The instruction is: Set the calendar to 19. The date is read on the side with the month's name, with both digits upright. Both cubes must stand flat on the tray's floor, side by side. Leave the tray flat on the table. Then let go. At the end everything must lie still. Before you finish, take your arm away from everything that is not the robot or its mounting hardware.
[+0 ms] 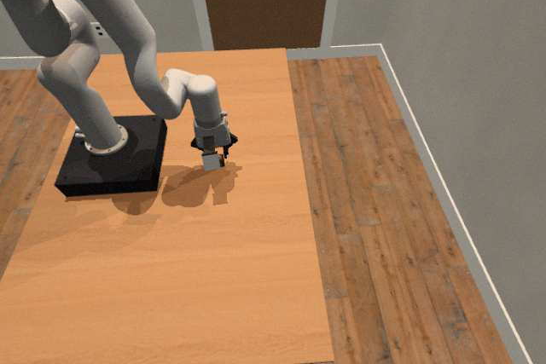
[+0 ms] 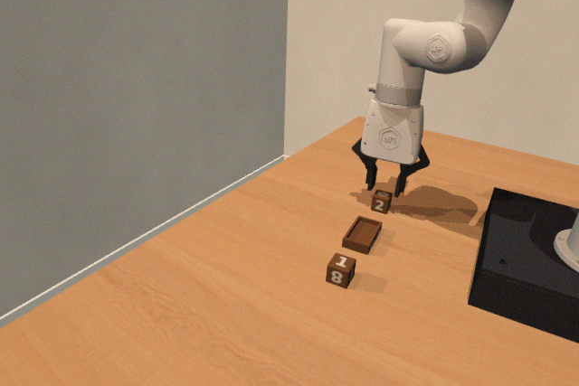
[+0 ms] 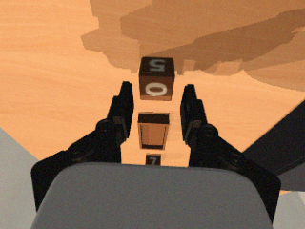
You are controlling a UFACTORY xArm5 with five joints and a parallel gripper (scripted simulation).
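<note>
The brown date cube lies 40 mm below my hand. The rest, counted from my hand: tray 110 mm to the left, 50 mm below, 20 mm behind.
</note>
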